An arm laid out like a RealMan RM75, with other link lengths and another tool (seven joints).
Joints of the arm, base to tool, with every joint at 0 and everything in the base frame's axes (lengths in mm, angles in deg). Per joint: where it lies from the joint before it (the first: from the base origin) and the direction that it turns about. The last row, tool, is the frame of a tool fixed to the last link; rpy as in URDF.
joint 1: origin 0 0 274.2 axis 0 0 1
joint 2: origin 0 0 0 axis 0 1 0
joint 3: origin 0 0 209.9 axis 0 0 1
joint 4: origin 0 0 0 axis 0 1 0
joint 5: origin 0 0 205.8 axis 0 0 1
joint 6: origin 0 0 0 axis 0 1 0
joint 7: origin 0 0 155.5 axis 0 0 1
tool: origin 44 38 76 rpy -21.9 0 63.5
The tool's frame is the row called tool.
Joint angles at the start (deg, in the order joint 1, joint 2, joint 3, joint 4, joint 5, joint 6, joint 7):
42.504 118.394 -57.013 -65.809 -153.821 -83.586 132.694
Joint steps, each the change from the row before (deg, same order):
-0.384 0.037 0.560 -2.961 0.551 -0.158 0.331
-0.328 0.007 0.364 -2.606 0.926 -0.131 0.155
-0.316 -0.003 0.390 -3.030 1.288 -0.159 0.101
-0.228 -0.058 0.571 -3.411 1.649 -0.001 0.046
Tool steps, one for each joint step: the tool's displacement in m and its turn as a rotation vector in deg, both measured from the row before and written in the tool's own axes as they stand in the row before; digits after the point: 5 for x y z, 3 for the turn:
-0.00866 0.00897 -0.00422 -1.437 -2.038 -0.934
-0.00706 0.00940 -0.00305 -1.608 -1.577 -0.996
-0.00796 0.01208 -0.00322 -2.059 -1.700 -1.320
-0.01015 0.01516 -0.00335 -2.600 -2.068 -1.691

